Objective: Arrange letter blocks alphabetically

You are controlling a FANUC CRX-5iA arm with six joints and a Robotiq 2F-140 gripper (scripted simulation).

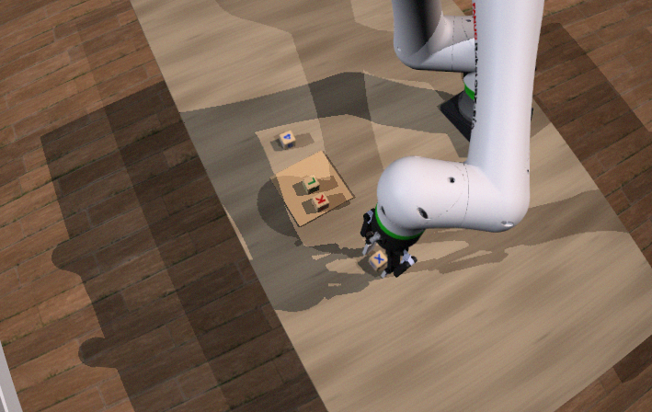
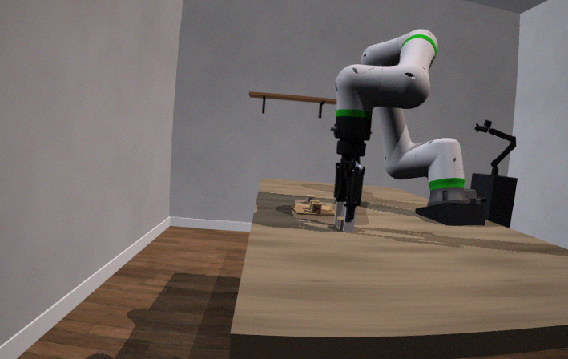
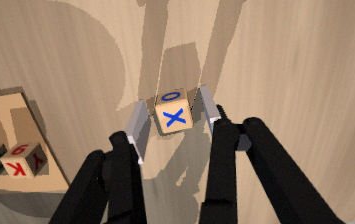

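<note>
My hand is 20 mm above the X block. Round my hand: red K block 180 mm to the right, 30 mm ahead, 10 mm below; then L block 230 mm to the right, 30 mm ahead, 10 mm below; then tan mat 230 mm to the right, 30 mm below, 30 mm ahead.
</note>
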